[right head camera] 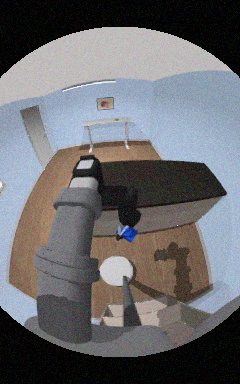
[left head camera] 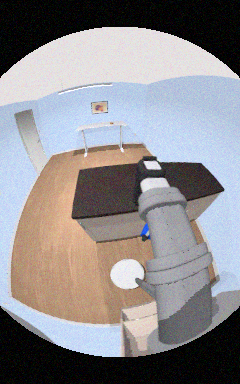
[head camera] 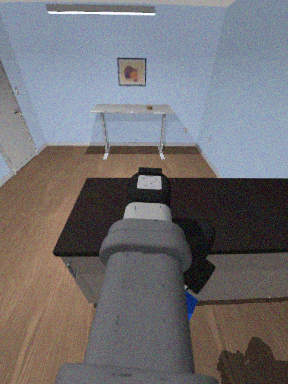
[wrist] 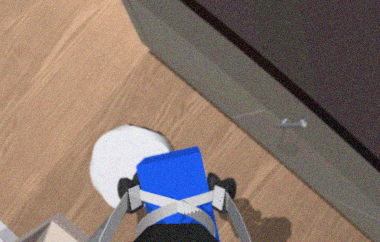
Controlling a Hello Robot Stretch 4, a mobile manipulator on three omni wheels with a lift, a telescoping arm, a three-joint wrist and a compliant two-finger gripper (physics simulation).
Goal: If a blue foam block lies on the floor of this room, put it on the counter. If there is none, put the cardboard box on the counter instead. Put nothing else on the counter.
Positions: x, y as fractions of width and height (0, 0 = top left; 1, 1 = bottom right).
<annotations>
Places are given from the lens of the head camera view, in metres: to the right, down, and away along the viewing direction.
counter (head camera: 0.84, 0.55): 0.57, 0.10, 0.92
framed picture (head camera: 0.46, 0.19): -0.24, -2.35, 3.01
table (head camera: 0.35, 0.28): -0.84, -1.58, 2.94
The marked spots on the counter and the table are 2.99 m apart.
</annotations>
